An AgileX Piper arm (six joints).
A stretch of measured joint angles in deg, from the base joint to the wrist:
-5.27, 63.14, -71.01, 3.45, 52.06, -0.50
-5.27, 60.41, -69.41, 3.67, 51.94, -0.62
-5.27, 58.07, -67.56, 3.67, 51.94, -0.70
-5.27, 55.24, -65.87, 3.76, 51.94, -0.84
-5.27, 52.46, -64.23, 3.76, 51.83, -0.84
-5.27, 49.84, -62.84, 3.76, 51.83, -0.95
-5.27, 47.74, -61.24, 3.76, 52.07, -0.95
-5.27, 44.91, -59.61, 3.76, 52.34, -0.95
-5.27, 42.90, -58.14, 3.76, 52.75, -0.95
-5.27, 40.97, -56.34, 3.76, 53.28, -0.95
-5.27, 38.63, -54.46, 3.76, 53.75, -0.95
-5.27, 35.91, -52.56, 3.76, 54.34, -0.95
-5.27, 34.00, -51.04, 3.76, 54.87, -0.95
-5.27, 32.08, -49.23, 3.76, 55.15, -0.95
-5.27, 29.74, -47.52, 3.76, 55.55, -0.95
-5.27, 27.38, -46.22, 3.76, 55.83, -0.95
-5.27, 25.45, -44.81, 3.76, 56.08, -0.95
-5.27, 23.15, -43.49, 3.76, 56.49, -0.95
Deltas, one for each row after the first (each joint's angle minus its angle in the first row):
0.00, -2.73, 1.60, 0.22, -0.12, -0.12
0.00, -5.07, 3.45, 0.22, -0.12, -0.20
0.00, -7.90, 5.14, 0.31, -0.12, -0.34
0.00, -10.68, 6.78, 0.31, -0.23, -0.34
0.00, -13.30, 8.17, 0.31, -0.23, -0.45
0.00, -15.40, 9.77, 0.31, 0.01, -0.45
0.00, -18.23, 11.40, 0.31, 0.28, -0.45
0.00, -20.24, 12.87, 0.31, 0.69, -0.45
0.00, -22.17, 14.67, 0.31, 1.22, -0.45
0.00, -24.51, 16.55, 0.31, 1.69, -0.45
0.00, -27.23, 18.45, 0.31, 2.28, -0.45
0.00, -29.14, 19.97, 0.31, 2.81, -0.45
0.00, -31.06, 21.78, 0.31, 3.09, -0.45
0.00, -33.40, 23.49, 0.31, 3.49, -0.45
0.00, -35.76, 24.79, 0.31, 3.77, -0.45
0.00, -37.69, 26.20, 0.31, 4.02, -0.45
0.00, -39.99, 27.52, 0.31, 4.43, -0.45

